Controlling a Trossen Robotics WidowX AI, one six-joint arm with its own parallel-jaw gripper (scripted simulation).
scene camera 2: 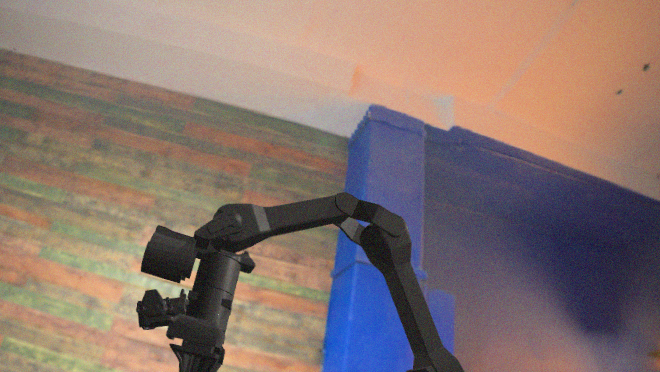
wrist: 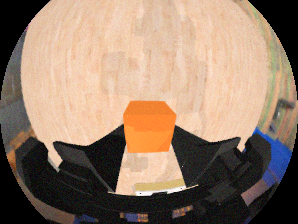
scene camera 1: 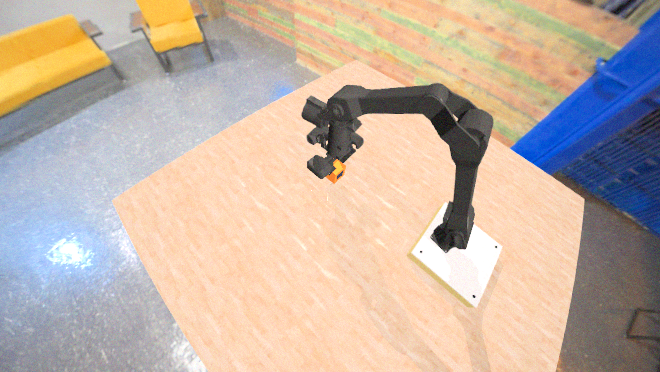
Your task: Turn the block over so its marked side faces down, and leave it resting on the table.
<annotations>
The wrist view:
my gripper
orange block: held by my gripper
</annotations>
